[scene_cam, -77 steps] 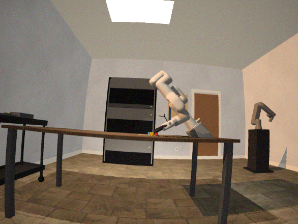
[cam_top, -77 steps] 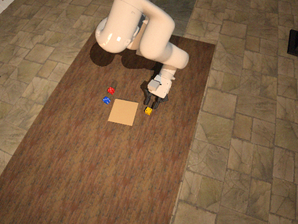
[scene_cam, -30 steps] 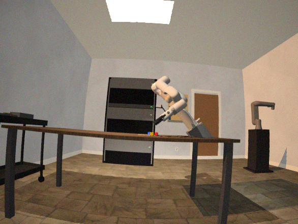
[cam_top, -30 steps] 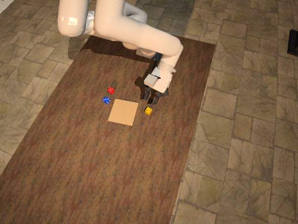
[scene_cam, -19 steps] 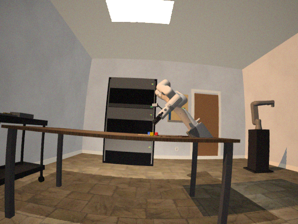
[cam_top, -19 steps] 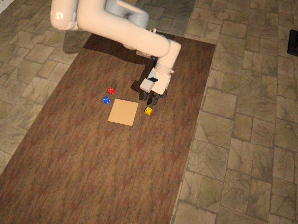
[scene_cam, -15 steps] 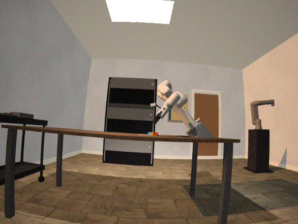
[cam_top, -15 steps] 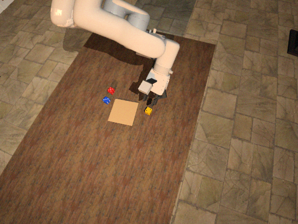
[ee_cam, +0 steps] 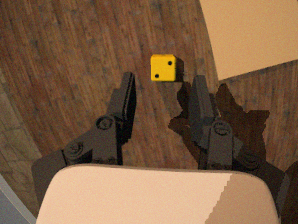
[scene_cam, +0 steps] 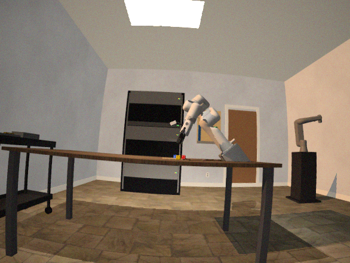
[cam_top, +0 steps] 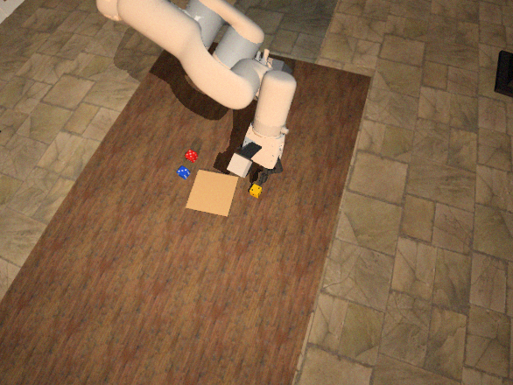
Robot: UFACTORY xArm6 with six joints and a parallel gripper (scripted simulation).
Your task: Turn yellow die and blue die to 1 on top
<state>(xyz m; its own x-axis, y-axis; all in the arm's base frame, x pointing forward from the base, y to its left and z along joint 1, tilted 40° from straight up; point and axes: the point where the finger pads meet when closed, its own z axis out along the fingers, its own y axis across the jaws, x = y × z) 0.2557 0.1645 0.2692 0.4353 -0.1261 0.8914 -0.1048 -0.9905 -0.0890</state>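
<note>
Right now the yellow die is 110 mm below my hand and 10 mm ahead of it. Also, from my hand: red die: 260 mm to the right, 110 mm below, 20 mm behind; then tan mat: 130 mm to the right, 130 mm below, 60 mm ahead; then blue die: 250 mm to the right, 110 mm below, 40 mm ahead.
</note>
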